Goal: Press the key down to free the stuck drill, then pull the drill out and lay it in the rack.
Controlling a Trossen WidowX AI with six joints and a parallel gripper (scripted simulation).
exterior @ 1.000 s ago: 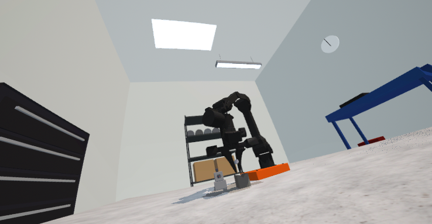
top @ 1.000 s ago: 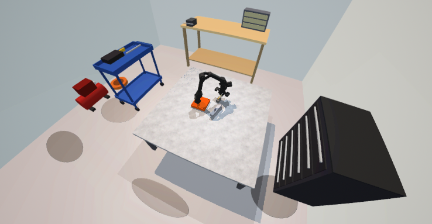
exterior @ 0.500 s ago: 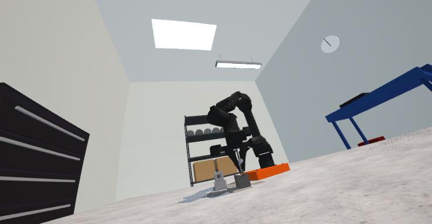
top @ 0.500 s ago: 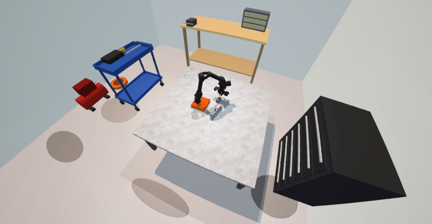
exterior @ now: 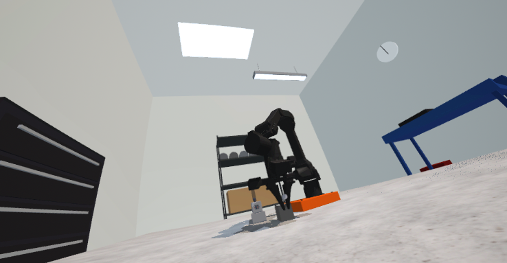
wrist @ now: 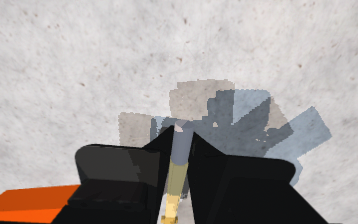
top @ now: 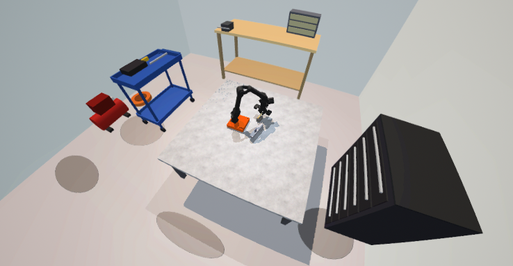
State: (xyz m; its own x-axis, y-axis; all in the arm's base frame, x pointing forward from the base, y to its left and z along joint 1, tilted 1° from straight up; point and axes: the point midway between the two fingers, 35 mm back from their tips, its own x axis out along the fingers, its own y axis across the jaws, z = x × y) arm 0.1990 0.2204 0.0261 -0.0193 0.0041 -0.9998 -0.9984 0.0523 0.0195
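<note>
Now: the drill 4 cm to the right of my gripper tip and 3 cm above it. From my gripper tip the other things lie so: dark key: 6 cm ahead, 24 cm to the right, 2 cm above; then rack: 5 cm to the right, 1 cm below.
</note>
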